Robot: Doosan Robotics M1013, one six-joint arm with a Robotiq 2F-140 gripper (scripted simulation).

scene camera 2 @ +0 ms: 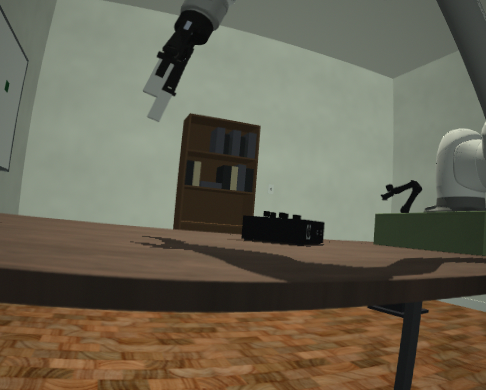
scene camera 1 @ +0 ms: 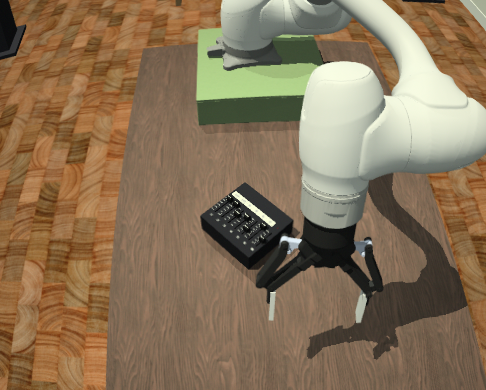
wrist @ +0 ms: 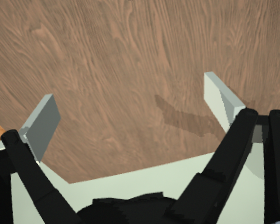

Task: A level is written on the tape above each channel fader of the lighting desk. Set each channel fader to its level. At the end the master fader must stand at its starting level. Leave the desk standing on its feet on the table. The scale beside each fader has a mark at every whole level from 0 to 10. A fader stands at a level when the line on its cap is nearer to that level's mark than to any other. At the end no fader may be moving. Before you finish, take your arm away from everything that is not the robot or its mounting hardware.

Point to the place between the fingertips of my gripper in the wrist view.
129, 95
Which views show my gripper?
Scene camera 2, scene camera 1 and the wrist view: all of them.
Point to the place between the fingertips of my gripper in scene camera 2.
At 151, 108
